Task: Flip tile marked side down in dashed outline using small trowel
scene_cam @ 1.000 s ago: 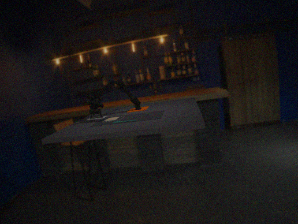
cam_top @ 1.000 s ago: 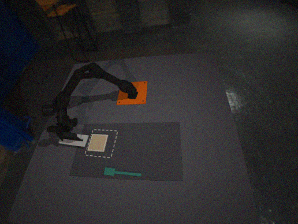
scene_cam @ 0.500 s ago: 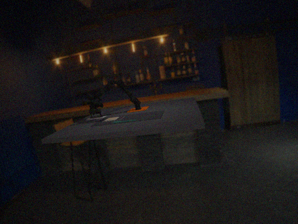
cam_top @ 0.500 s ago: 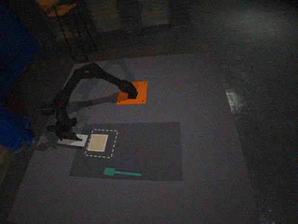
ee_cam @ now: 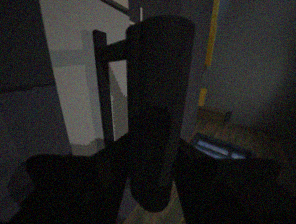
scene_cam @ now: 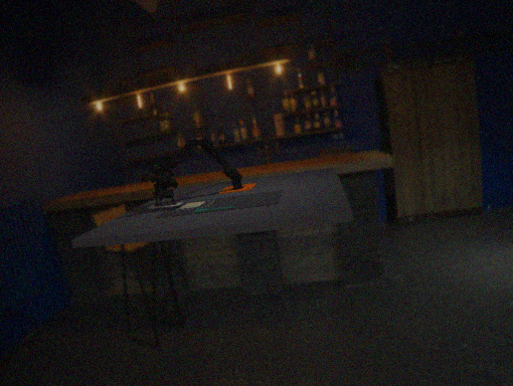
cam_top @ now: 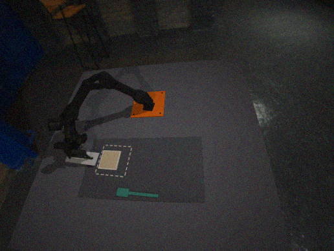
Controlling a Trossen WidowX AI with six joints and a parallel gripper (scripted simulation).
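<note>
The flat teal trowel-shaped piece lies 380 mm to the left of my gripper tip, 90 mm ahead of it and 60 mm below it. From my gripper tip the other things lie so: pale tile 190 mm to the left, 60 mm below, 50 mm behind; then dark mat 370 mm to the left, 90 mm below, 50 mm behind; then trowel 30 mm behind, 10 mm below.
</note>
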